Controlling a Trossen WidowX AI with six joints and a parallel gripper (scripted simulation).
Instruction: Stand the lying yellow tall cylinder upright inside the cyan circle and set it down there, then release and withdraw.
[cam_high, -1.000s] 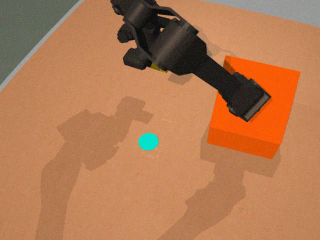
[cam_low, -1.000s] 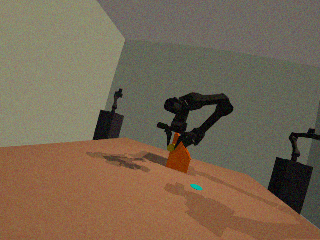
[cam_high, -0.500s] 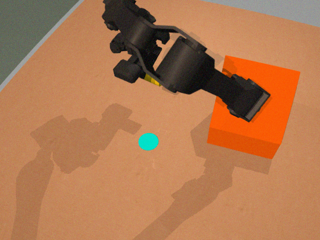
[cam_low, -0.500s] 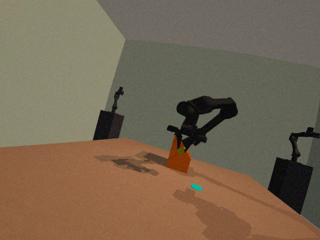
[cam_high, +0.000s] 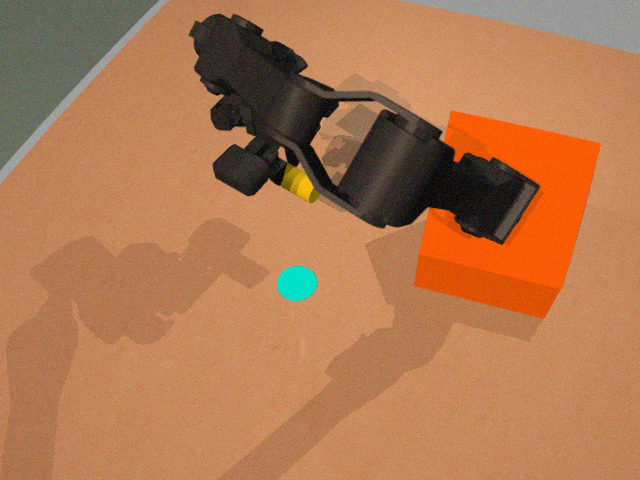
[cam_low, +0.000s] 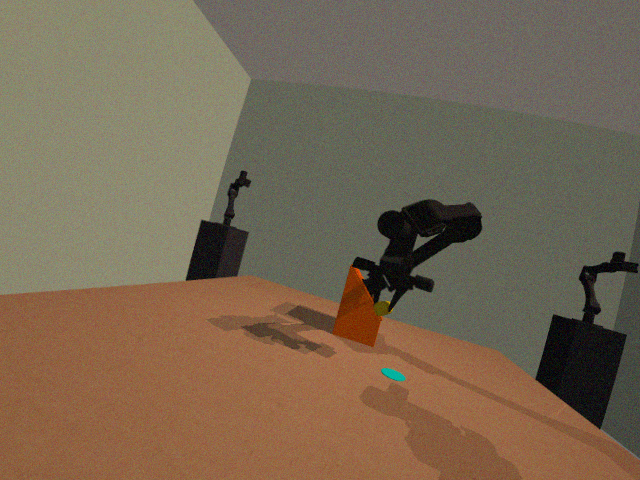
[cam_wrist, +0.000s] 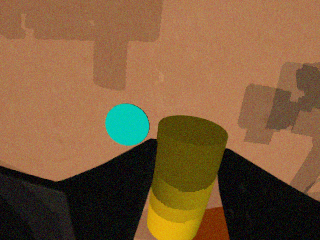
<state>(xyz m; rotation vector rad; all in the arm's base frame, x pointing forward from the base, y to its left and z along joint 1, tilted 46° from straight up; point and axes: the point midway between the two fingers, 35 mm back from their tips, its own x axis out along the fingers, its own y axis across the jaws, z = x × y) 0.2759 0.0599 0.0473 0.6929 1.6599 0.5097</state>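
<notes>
The cyan circle is 40 mm behind my gripper tip, 70 mm to the left of it and 150 mm below it. The rest, counted from my gripper tip: yellow tall cylinder: 20 mm behind.
</notes>
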